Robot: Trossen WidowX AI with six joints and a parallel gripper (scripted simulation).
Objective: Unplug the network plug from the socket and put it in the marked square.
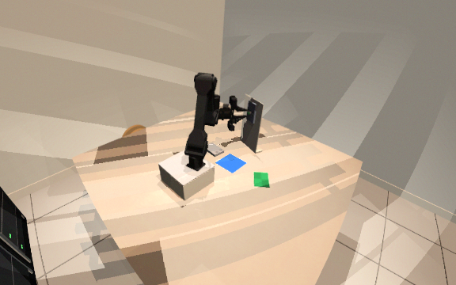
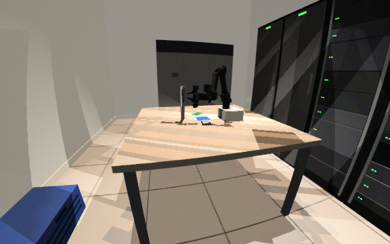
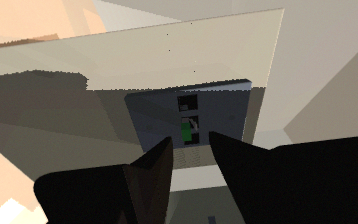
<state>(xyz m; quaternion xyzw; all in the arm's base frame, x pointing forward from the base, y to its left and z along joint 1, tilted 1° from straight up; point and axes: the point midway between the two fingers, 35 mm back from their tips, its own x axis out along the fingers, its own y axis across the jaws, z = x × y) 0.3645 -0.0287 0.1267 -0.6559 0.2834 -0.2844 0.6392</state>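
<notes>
Now: the plug 2 cm ahead of my gripper tip and 1 cm to the right of it. From my gripper tip the other things lie so: upright panel 9 cm below, 4 cm ahead, 2 cm to the right; then blue square 23 cm below, 17 cm behind, 1 cm to the right.
</notes>
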